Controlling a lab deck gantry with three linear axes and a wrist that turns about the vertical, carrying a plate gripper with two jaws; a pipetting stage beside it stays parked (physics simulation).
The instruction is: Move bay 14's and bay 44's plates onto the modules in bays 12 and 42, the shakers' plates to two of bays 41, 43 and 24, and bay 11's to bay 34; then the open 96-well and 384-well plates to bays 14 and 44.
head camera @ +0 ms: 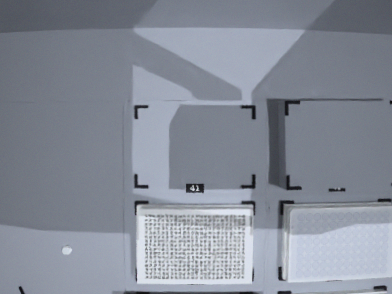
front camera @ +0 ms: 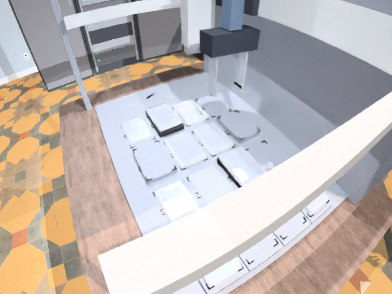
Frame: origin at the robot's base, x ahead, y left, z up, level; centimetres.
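Seen in the pictures: gripper, between the fingertips: (front camera: 225, 89); robot's base, origin of its link: (front camera: 121, 126).
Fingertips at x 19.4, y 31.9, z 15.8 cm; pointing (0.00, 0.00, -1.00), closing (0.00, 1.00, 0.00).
Offsets run from my fingertips to a thing's middle. "pt": to the spot under its first point.
My gripper (front camera: 226, 90) is open and empty, high over the back-left deck by bay 41. Bay 41 {pt dx -17.7, dy +4.1, dz -15.8 cm} (head camera: 152, 150) holds no plate; the bare module in bay 42 {dx +3.1, dy +4.8, dz -14.7 cm} (front camera: 240, 125) (head camera: 340, 145) is beside it. The other bare module {dx +3.4, dy -27.6, dz -14.7 cm} (front camera: 155, 160), in bay 12, is at the left. White plates sit on two dark shakers, one plate {dx -12.9, dy -16.9, dz -12.9 cm} (front camera: 165, 116) at the back left and another {dx +19.7, dy -6.4, dz -12.9 cm} (front camera: 240, 167) at the right. Bay 11's plate {dx -13.0, dy -27.6, dz -15.1 cm} (front camera: 137, 130) is at the left. Bay 14's plate {dx +36.2, dy -27.6, dz -13.7 cm} (front camera: 223, 274) and bay 44's plate {dx +36.2, dy +4.5, dz -13.7 cm} (front camera: 318, 203) show below the beam. Bays 24 {pt dx +41.7, dy -17.2, dz -14.4 cm} (front camera: 260, 250) and 34 {pt dx +41.8, dy -6.0, dz -14.4 cm} (front camera: 293, 226) hold no plates.
A fine-grid plate {dx -13.0, dy -6.2, dz -15.1 cm} (front camera: 190, 112) (head camera: 195, 245) and a round-well plate {dx +3.4, dy -6.2, dz -15.1 cm} (front camera: 212, 137) (head camera: 345, 245) stand in front of bays 41 and 42. More plates {dx +3.4, dy -16.9, dz -15.1 cm} (front camera: 185, 148) {dx +19.8, dy -16.9, dz -15.1 cm} (front camera: 211, 182) {dx +19.8, dy -27.6, dz -15.1 cm} (front camera: 176, 200) stand mid-deck. A pale beam (front camera: 240, 205) crosses the front view and hides part of the deck.
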